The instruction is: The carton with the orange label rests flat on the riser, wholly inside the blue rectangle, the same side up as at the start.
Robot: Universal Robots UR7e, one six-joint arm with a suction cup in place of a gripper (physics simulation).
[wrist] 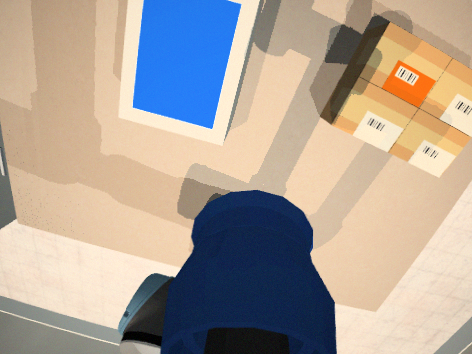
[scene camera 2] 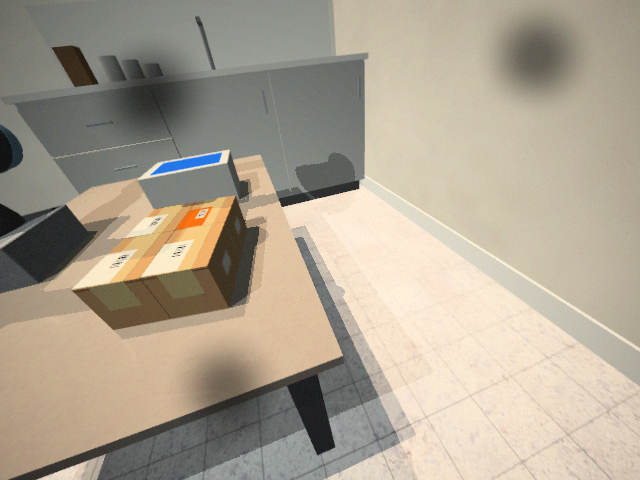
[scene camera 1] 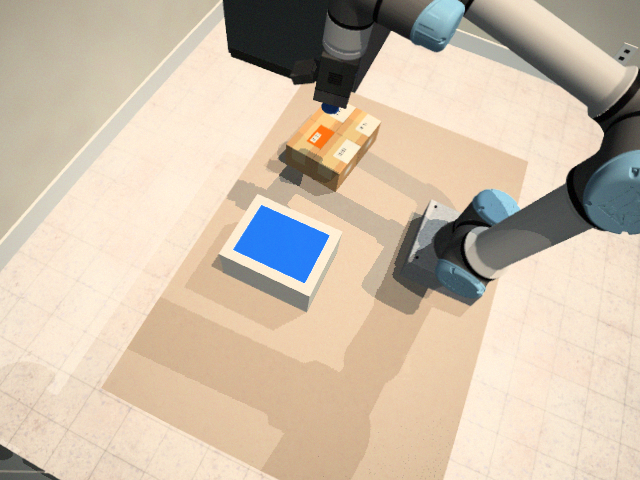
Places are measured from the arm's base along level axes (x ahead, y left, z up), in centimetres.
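Pixels of known places: hand, tool point: (wrist: pixel 251 243) (scene camera 1: pixel 330 107).
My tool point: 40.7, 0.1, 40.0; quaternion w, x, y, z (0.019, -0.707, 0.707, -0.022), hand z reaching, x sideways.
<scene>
For each thing: its top centre in the pictures, then the offset to it from my tool point, as dx, dy, dz.
- carton with the orange label, top centre: (wrist: pixel 405 66) (scene camera 2: pixel 208 210) (scene camera 1: pixel 310 138) +7.3, -25.2, -39.7
- white riser, top centre: (wrist: pixel 181 59) (scene camera 1: pixel 282 242) (scene camera 2: pixel 189 162) +5.8, +12.6, -36.9
- blue rectangle, top centre: (wrist: pixel 181 59) (scene camera 1: pixel 282 242) (scene camera 2: pixel 189 162) +5.8, +12.6, -36.9
The carton with the orange label (scene camera 1: pixel 320 135) (scene camera 2: pixel 196 216) (wrist: pixel 401 82) lies flat on the table, packed tight in a block with cartons that have white labels (scene camera 1: pixel 347 150) (scene camera 2: pixel 172 254) (wrist: pixel 376 128). The white riser (scene camera 1: pixel 266 281) (scene camera 2: pixel 190 186) (wrist: pixel 171 123) stands apart from the block, and its top bears the blue rectangle (scene camera 1: pixel 282 243) (scene camera 2: pixel 187 164) (wrist: pixel 182 60), with nothing on it. My dark blue suction cup (scene camera 1: pixel 330 109) (wrist: pixel 252 225) hangs high above the table near the carton block. It touches nothing and holds nothing. It is out of scene camera 2's view.
The arm's grey base plate (scene camera 1: pixel 425 233) is on the table right of the riser. A black cabinet (scene camera 1: pixel 270 29) stands behind the table. The table's edge (scene camera 2: pixel 309 367) drops to a tiled floor. Grey cupboards (scene camera 2: pixel 309 114) and a wall lie beyond.
</scene>
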